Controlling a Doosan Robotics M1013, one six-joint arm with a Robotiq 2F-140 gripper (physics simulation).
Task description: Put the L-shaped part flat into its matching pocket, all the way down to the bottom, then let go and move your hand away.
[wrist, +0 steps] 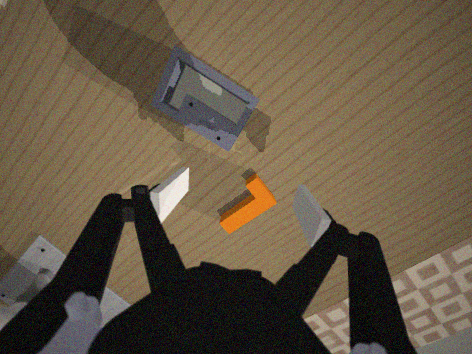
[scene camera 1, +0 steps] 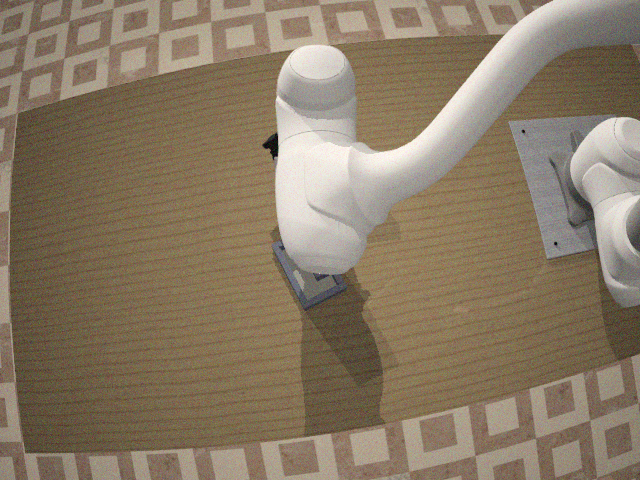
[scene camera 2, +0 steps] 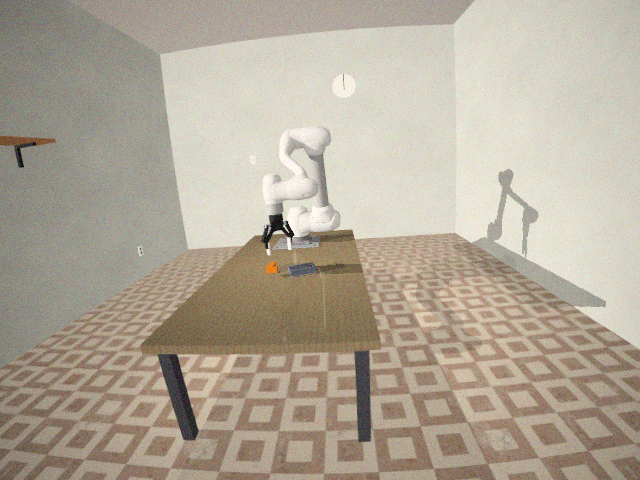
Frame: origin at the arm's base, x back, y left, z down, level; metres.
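Where they show: gripper, fingertip midpoint: [wrist: 241, 187] [scene camera 2: 280, 252]; arm's base, link origin: [scene camera 1: 588, 185] [scene camera 2: 299, 241].
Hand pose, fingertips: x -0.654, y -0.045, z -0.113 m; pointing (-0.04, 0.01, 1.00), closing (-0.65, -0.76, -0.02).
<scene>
Things, the pixels of their centre, and the offset from my fingertips. Level surfaces: height alone.
- orange L-shaped part, body centre: [wrist: 242, 204] [scene camera 2: 273, 267] dx +0.051, dy -0.055, dz +0.103 m
- block, body centre: [wrist: 206, 103] [scene camera 1: 309, 267] [scene camera 2: 302, 269] dx -0.025, dy +0.116, dz +0.099 m
- wooden table, surface height: dz +0.118 m
The orange L-shaped part [scene camera 2: 271, 267] [wrist: 249, 211] rests on the table beside the grey-blue block, outside its pocket. In the wrist view its L outline faces up. The part does not show in scene camera 1. The block [scene camera 1: 325, 297] [scene camera 2: 305, 273] [wrist: 225, 86] lies on the table, and its recessed pocket holds no orange part. My gripper [scene camera 2: 279, 249] [wrist: 241, 187] is wide open and empty, its pale fingertips high above the table. In the wrist view the orange part shows between the fingertips, well below them. In scene camera 1 the arm hides most of the gripper and part of the block.
The wooden table [scene camera 1: 155, 335] [scene camera 2: 268, 315] [wrist: 375, 75] carries everything. The arm's grey base plate [scene camera 1: 537, 206] [scene camera 2: 310, 244] [wrist: 42, 255] is at the table's far end in scene camera 2. Arm shadows fall around the block. The patterned floor shows past the table edge at the wrist view's lower right.
</scene>
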